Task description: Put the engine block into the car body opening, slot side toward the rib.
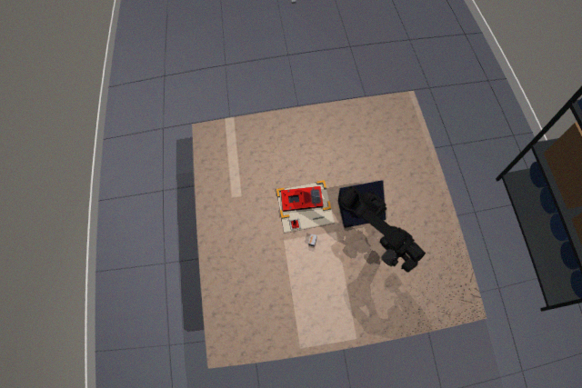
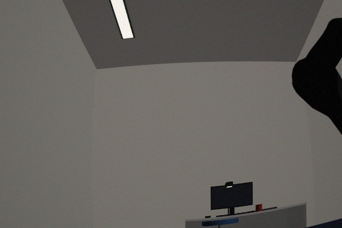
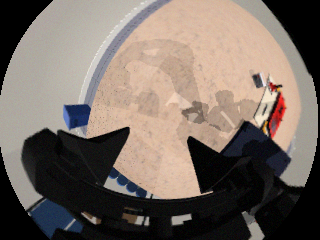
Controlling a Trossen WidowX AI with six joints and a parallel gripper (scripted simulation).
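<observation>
Right now the grey engine block is 320 mm ahead of my gripper tip, 220 mm to the right of it and 110 mm below it.
</observation>
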